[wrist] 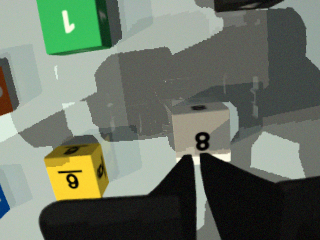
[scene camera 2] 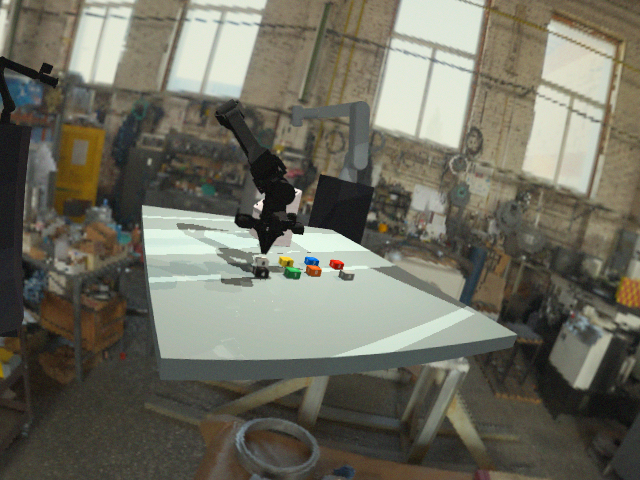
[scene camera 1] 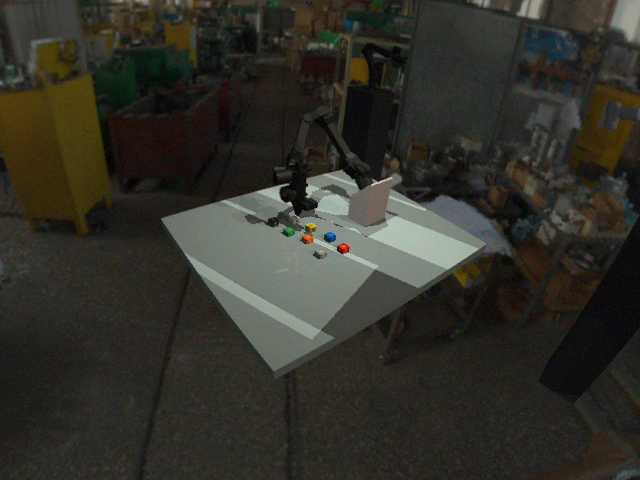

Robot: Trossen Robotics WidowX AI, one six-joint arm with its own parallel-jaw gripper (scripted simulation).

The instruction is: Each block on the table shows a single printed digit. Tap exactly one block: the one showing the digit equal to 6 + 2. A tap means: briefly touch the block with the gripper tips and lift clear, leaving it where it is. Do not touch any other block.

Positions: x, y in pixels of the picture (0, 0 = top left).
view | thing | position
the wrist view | gripper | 195, 161
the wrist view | yellow block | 76, 171
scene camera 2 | gripper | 263, 254
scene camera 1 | gripper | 297, 215
